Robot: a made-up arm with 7 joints.
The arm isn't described. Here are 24 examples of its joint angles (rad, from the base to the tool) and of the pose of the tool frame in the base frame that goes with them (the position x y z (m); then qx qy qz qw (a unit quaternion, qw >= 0)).
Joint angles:
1: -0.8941 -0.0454 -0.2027 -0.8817 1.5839 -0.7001 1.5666
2: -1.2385 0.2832 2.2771 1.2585 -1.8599 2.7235 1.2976
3: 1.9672 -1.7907 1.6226 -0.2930 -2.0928 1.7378 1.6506
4: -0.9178 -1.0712 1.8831 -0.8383 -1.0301 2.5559 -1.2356
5: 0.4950 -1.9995 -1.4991 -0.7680 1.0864 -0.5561 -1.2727
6: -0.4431 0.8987 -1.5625 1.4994 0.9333 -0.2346 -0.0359
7: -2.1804 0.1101 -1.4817 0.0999 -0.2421 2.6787 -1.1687
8: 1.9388 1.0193 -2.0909 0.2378 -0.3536 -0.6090 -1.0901
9: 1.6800 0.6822 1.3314 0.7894 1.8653 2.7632 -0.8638
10: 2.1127 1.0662 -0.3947 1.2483 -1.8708 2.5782 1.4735
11: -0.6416 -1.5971 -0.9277 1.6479 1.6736 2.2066 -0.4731
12: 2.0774 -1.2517 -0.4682 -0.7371 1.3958 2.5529 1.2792
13: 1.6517 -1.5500 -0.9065 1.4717 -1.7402 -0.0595 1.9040
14: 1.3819 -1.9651 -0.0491 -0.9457 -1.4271 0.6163 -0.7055
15: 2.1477 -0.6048 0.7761 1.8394 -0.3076 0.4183 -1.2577
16: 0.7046 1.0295 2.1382 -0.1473 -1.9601 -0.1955 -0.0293
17: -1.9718 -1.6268 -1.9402 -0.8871 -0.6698 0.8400 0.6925
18: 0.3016 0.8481 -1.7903 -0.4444 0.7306 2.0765 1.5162
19: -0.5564 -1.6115 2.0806 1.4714 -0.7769 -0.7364 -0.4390
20: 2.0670 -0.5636 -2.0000 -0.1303 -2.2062 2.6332 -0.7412
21: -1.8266 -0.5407 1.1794 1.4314 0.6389 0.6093 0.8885
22: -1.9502 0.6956 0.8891 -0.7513 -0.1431 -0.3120 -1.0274
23: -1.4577 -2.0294 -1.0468 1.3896 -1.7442 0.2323 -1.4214
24: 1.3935 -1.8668 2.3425 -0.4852 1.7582 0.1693 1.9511
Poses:
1: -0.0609 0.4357 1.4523 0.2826 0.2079 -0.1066 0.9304
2: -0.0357 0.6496 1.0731 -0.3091 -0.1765 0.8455 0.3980
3: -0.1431 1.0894 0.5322 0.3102 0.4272 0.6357 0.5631
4: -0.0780 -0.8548 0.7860 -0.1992 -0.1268 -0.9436 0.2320
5: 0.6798 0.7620 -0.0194 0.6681 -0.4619 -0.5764 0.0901
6: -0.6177 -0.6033 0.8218 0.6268 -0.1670 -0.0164 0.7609
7: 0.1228 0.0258 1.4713 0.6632 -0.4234 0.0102 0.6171
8: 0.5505 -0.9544 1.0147 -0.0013 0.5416 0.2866 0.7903
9: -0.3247 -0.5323 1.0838 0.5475 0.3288 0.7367 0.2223
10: 0.2422 -0.3544 1.3001 0.2625 -0.5681 0.7202 0.2995
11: 0.0110 -0.6394 0.1378 -0.0943 0.2175 -0.8949 0.3781
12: -0.4470 0.5843 1.0413 -0.7594 -0.3795 -0.3816 0.3657
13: 0.5093 0.7301 -0.0551 -0.4805 -0.4554 -0.1715 0.7296
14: 0.0371 0.9495 0.8336 -0.7372 -0.2453 0.0421 0.6282
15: -0.7865 0.2847 0.5388 0.6064 0.2898 -0.5539 0.4914
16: -0.5056 -0.9395 1.0807 0.1139 -0.3580 0.4101 0.8310
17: 0.1948 -0.9342 0.1326 -0.6033 0.4851 -0.5112 0.3733
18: -0.7093 0.0142 1.1326 -0.1875 -0.8492 0.4137 0.2694
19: 0.8959 0.0979 0.7967 -0.3037 0.5114 0.7585 0.2663
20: -0.3404 0.6714 1.1485 0.6644 0.4002 0.4367 0.4557
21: 0.4609 -0.7320 0.8901 0.8632 0.2084 -0.1217 0.4435
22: -0.0928 0.9517 1.0294 -0.7258 -0.0145 -0.5119 0.4592
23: -0.5102 -0.5895 -0.3255 -0.0475 -0.5512 -0.7025 0.4477
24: 0.5422 0.9759 0.0286 -0.2256 -0.2534 -0.0312 0.9402
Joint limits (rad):
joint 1: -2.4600..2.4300
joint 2: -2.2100..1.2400
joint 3: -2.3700..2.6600
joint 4: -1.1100..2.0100
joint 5: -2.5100..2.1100
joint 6: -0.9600..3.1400
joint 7: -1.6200..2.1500
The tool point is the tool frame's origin. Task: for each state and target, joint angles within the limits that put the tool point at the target. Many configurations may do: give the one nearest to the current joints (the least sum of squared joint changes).
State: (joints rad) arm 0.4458 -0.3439 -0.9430 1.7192 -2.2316 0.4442 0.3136
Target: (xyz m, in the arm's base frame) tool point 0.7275 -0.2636 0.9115
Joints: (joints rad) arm 0.3615 0.1592 -0.9033 1.9143 -2.2699 0.5081 0.3377
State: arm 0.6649 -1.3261 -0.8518 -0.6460 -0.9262 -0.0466 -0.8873
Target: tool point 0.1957 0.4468 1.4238
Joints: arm 0.5832 -0.9694 -0.5196 -0.8396 -0.8891 -0.0863 -0.8830
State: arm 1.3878 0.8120 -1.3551 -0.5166 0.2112 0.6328 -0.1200
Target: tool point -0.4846 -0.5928 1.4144
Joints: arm 0.8677 0.6580 -1.3577 0.0062 0.0802 0.3399 -0.3744
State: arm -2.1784 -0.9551 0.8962 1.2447 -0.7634 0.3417 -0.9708
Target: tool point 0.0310 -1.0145 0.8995
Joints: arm -2.1755 -0.7450 1.0179 1.3282 -0.7645 0.3514 -0.9546
